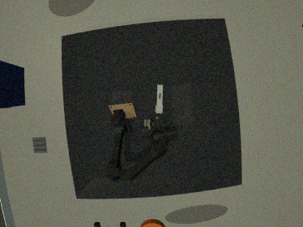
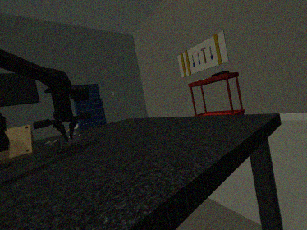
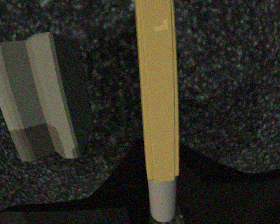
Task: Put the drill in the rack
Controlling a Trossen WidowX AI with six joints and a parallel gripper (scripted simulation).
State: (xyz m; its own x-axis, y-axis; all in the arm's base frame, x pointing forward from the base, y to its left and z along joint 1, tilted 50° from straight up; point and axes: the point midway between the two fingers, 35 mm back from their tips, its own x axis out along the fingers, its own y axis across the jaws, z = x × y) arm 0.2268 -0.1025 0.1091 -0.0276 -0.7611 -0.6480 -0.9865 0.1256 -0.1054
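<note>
The rack lies 6 cm behind my gripper tip, 4 cm to the left of it and 1 cm below it. Also, from my gripper tip: block (4 cm ahead, 20 cm to the left, 1 cm above).
</note>
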